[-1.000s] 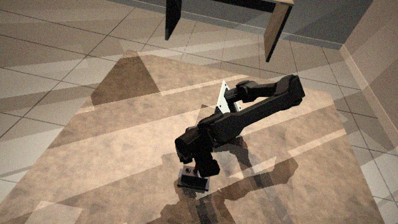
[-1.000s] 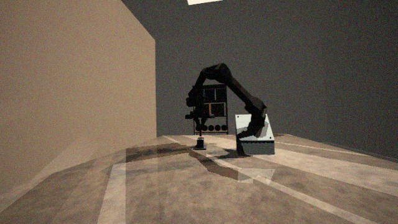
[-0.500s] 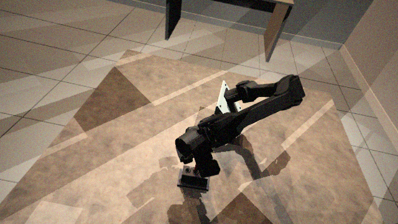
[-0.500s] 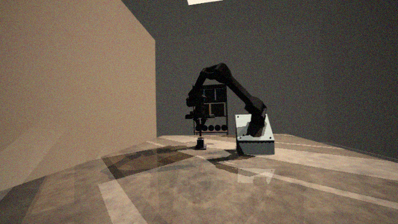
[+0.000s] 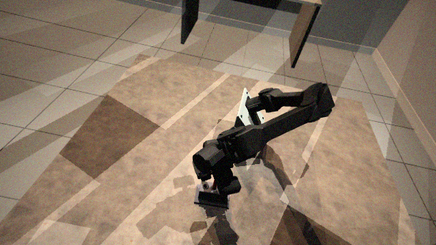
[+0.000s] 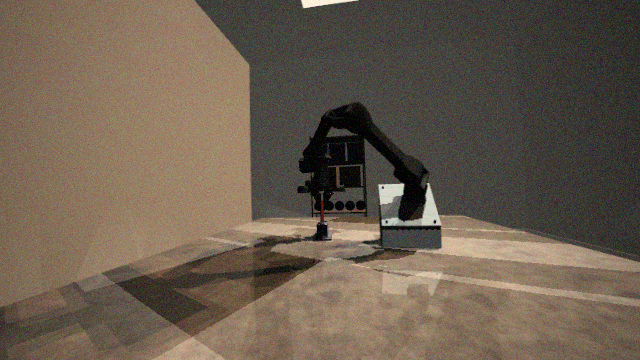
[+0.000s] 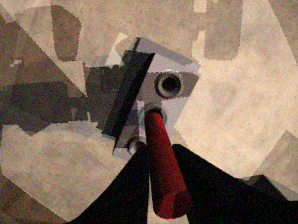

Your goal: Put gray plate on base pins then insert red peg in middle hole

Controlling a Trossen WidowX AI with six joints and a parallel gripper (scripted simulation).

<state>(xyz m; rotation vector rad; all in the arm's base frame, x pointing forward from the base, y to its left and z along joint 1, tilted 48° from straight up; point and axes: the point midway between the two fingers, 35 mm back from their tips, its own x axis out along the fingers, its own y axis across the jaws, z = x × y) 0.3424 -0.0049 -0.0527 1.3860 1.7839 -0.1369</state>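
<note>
The gray plate is 60 mm below my gripper tip. Round my gripper tip: flat base (100 mm below); red peg (right at my gripper tip).
</note>
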